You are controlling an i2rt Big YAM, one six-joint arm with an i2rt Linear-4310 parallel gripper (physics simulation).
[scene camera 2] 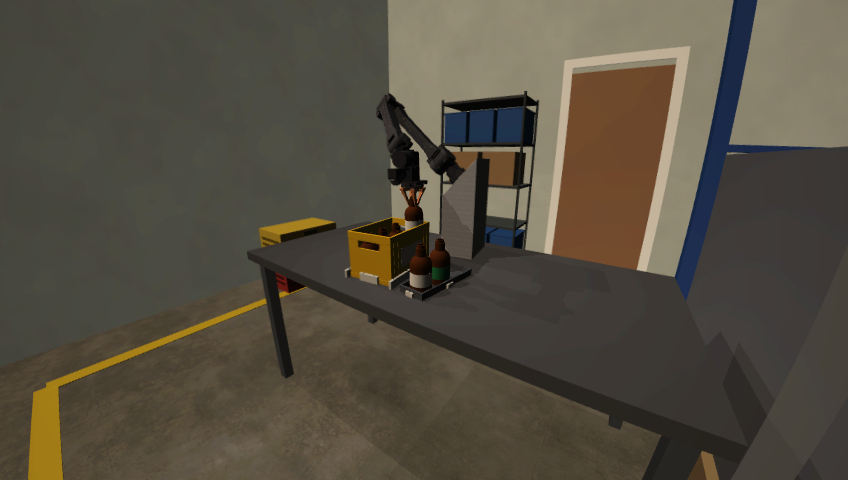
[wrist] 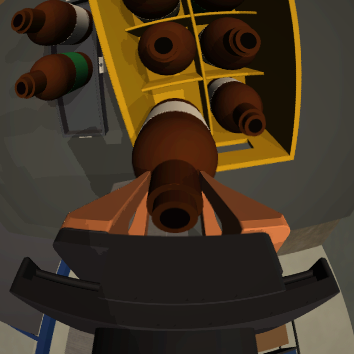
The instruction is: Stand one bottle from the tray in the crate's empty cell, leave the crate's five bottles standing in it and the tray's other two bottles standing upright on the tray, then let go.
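Frame: origin at the arm's base, x ahead, y left, z up, level; millimetres.
Seen in the pictures: gripper, between the fingertips: (scene camera 2: 413, 206) (wrist: 174, 178); arm's base, origin of its link: (scene camera 2: 463, 181).
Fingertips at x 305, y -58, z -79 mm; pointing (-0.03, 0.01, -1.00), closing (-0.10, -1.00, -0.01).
Pixels of each thing's middle, then the offset from my fingertips to it. Level surfaces: height alone.
- yellow crate, middle of its body: (wrist: 197, 46) (scene camera 2: 391, 248) 155 mm down, 91 mm ahead, 37 mm right
- green-labelled bottle, middle of its body: (wrist: 53, 76) (scene camera 2: 439, 260) 160 mm down, 92 mm ahead, 182 mm left
- dark tray, middle of its body: (wrist: 75, 68) (scene camera 2: 437, 279) 230 mm down, 94 mm ahead, 178 mm left
- dark table, height of its surface: 242 mm down
My gripper (scene camera 2: 413, 201) (wrist: 174, 178) is shut on the neck of a brown, white-labelled bottle (scene camera 2: 413, 214) (wrist: 175, 142). The bottle is upright at the rear end of the yellow crate (scene camera 2: 370, 259) (wrist: 299, 80), its lower part hidden behind the crate's side in the scene view. In the wrist view it overlaps the empty corner cell; its base is hidden. Several brown bottles stand in the other cells, among them one beside it (wrist: 236, 106) and one in front (wrist: 167, 52). A white-labelled bottle (scene camera 2: 420, 267) (wrist: 55, 22) and a green-labelled bottle (scene camera 2: 439, 261) (wrist: 57, 77) stand upright on the dark tray (scene camera 2: 461, 274) (wrist: 82, 119).
The crate and tray stand on a dark table (scene camera 2: 535, 309), the tray close along the crate's side. White locating blocks (scene camera 2: 368, 278) edge the crate's base. The arm's grey pedestal (scene camera 2: 476, 208) stands behind the tray. A shelf rack (scene camera 2: 527, 178) and door are farther back.
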